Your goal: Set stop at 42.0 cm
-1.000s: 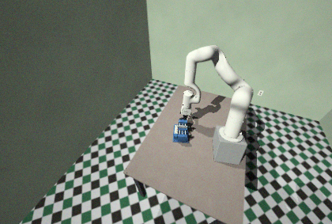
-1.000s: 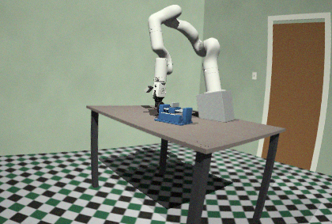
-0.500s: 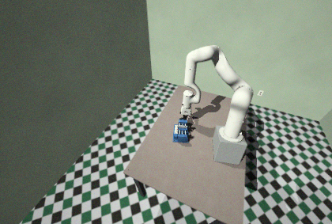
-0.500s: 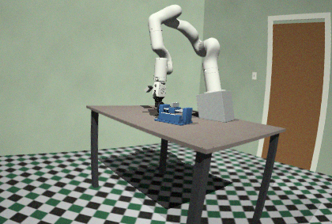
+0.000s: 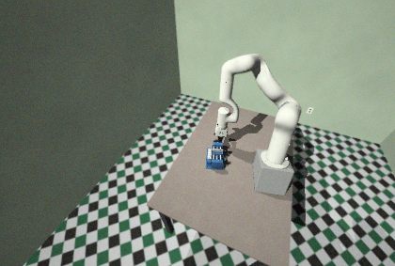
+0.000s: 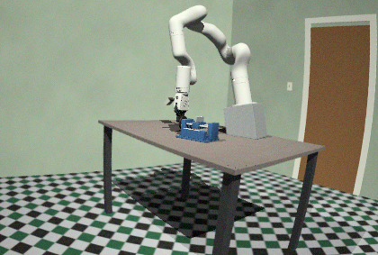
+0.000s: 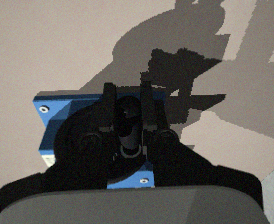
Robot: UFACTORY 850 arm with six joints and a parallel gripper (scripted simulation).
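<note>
My hand is 150 mm to the right of the stop block and 10 mm past it.
</note>
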